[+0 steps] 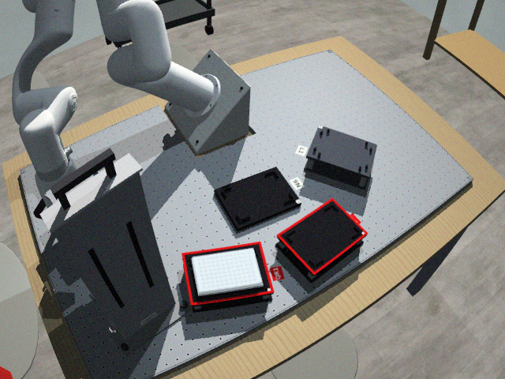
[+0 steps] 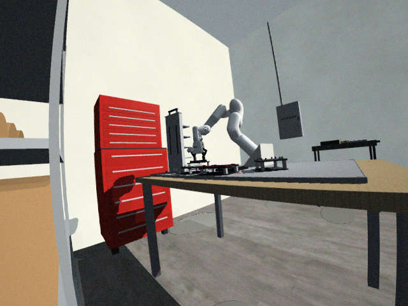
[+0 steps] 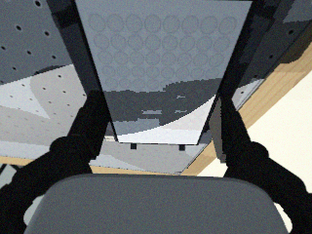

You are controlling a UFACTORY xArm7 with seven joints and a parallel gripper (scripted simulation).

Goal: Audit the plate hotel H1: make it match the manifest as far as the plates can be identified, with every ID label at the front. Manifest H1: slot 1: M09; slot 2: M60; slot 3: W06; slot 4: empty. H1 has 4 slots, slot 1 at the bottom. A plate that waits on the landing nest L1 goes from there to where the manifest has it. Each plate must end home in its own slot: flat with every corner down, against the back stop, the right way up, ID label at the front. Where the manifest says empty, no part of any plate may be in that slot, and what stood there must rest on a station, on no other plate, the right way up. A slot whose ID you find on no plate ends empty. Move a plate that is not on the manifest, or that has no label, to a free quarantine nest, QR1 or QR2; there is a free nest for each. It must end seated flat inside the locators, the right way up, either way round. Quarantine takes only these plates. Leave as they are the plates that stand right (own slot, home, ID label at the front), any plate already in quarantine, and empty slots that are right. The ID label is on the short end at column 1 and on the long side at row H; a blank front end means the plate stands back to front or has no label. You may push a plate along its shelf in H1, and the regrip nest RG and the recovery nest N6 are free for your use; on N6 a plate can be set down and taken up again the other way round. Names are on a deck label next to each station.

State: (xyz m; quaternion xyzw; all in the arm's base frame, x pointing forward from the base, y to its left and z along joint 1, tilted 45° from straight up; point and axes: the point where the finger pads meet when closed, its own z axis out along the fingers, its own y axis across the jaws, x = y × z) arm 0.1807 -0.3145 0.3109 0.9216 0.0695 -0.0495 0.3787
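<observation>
My hand is 1 cm short of the dark-framed plate and 1 cm above it. The rest, counted from my hand: plate hotel H1: 27 cm ahead, 4 cm to the left, 13 cm above; then white well plate: 28 cm ahead, 24 cm to the left, 3 cm below; then black nest N6: 13 cm ahead, 41 cm to the left, 7 cm below.
</observation>
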